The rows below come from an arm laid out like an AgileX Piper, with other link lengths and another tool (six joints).
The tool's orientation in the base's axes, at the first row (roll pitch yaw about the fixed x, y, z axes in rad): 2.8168, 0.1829, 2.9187
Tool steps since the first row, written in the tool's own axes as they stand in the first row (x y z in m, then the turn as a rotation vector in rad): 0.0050, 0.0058, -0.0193, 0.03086, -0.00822, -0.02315; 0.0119, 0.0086, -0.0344, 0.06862, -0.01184, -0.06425; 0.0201, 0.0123, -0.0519, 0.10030, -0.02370, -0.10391; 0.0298, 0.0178, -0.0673, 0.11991, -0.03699, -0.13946
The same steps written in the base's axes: -0.0085, 0.0013, 0.0189, -0.03638, -0.00732, 0.01338; -0.0183, 0.0013, 0.0326, -0.08295, -0.01373, 0.04368; -0.0298, 0.0017, 0.0486, -0.12461, -0.02879, 0.07116; -0.0419, 0.0048, 0.0629, -0.15393, -0.04669, 0.09655
